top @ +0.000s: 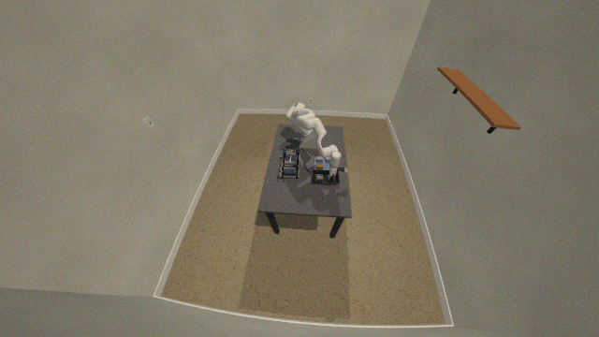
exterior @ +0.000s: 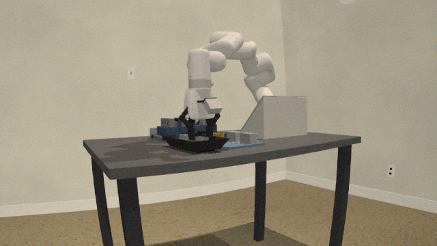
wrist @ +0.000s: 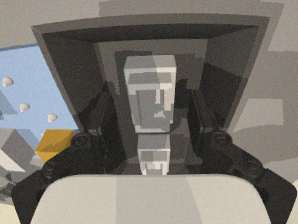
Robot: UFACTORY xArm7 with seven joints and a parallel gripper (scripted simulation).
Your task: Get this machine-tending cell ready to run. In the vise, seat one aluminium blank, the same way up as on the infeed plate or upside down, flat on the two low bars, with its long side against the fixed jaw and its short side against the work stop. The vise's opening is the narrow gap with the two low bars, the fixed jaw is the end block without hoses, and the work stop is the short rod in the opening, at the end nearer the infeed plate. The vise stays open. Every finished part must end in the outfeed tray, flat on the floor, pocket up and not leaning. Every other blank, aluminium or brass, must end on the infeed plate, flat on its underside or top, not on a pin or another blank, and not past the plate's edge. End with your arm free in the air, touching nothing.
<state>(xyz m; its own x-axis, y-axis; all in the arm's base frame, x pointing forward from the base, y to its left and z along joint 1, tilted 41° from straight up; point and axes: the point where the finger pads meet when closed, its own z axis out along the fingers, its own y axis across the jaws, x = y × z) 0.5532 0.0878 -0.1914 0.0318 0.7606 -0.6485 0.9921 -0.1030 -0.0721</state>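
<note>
Right now the grey aluminium blank is 210 mm behind my hand and 30 mm below it. Also, from my hand: brass blank 130 mm behind, 90 mm to the right, 30 mm below; black work stop rod 90 mm behind, 330 mm to the right, 30 mm above; blue vise 160 mm behind, 370 mm to the right, 20 mm below.
</note>
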